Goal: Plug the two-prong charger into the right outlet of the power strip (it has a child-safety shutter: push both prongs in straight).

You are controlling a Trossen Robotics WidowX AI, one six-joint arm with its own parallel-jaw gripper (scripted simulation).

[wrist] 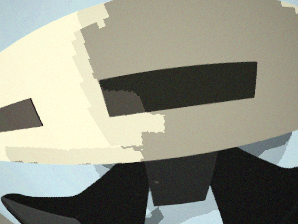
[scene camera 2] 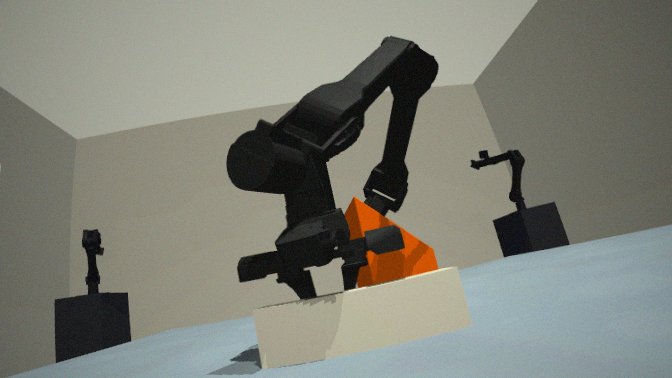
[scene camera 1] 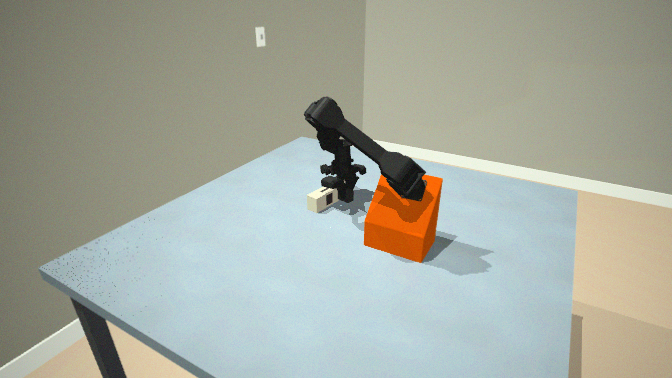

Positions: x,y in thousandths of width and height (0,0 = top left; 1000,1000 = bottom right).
Scene:
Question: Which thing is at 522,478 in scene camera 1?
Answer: The gripper.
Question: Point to a two-prong charger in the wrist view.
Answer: At 589,810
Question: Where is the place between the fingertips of the gripper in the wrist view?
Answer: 582,627

